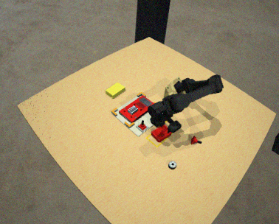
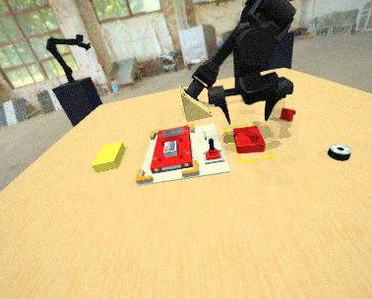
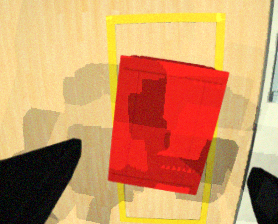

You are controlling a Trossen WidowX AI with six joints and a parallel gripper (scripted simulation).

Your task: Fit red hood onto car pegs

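Now: gripper tip 50 mm above the red hood. Round my gripper tip: white ring: 160 mm to the left, 130 mm ahead, 60 mm below; grey engine block: 210 mm to the right, 40 mm below, 10 mm behind; yellow block: 420 mm to the right, 90 mm behind, 50 mm below.
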